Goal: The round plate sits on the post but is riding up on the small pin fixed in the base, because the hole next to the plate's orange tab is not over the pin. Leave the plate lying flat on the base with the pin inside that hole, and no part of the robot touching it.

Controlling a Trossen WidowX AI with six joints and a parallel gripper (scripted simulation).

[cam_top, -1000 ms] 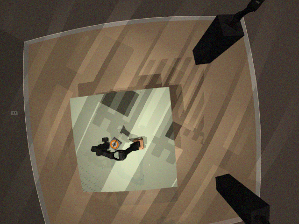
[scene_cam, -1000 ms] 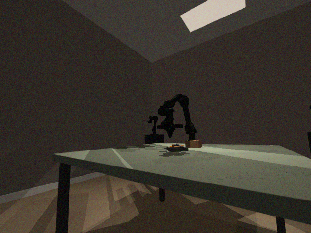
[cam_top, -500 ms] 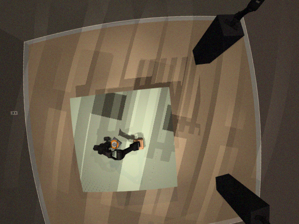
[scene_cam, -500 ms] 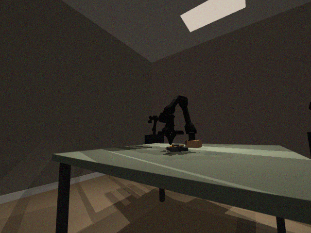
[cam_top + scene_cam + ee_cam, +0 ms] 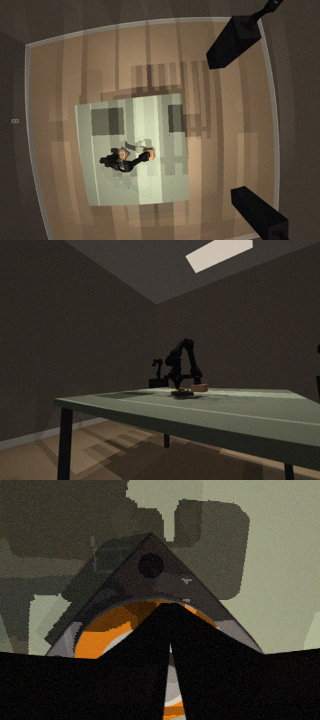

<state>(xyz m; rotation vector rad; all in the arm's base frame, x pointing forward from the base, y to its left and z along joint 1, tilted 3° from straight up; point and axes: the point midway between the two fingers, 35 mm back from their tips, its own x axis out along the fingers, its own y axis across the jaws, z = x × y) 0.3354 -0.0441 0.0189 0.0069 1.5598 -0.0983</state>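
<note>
My gripper tip is 3 cm past the orange round plate, 1 cm to the right of it and 1 cm above it. From my gripper tip the other things lie so: dark grey square base (5 cm behind, 1 cm to the left, 2 cm below).
</note>
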